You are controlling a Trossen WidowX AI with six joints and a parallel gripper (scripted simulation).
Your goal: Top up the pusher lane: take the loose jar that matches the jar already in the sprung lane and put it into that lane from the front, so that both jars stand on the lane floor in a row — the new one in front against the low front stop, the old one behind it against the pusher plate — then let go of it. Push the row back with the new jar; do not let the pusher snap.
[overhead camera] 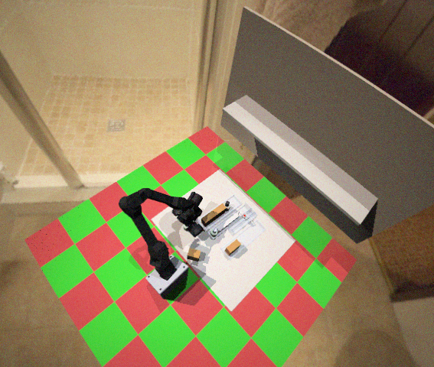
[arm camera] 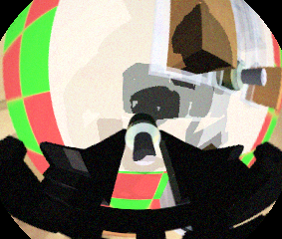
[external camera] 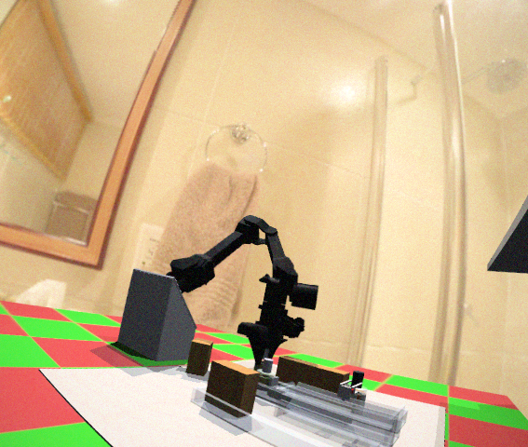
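Right now the sprung lane is 20 cm ahead of my gripper tip, 19 cm to the right of it and 1 cm below it. From my gripper tip the other things lie so: wall shelf 57 cm ahead, 34 cm above, 24 cm to the right; then pusher plate 19 cm to the right, 17 cm ahead, 2 cm above.
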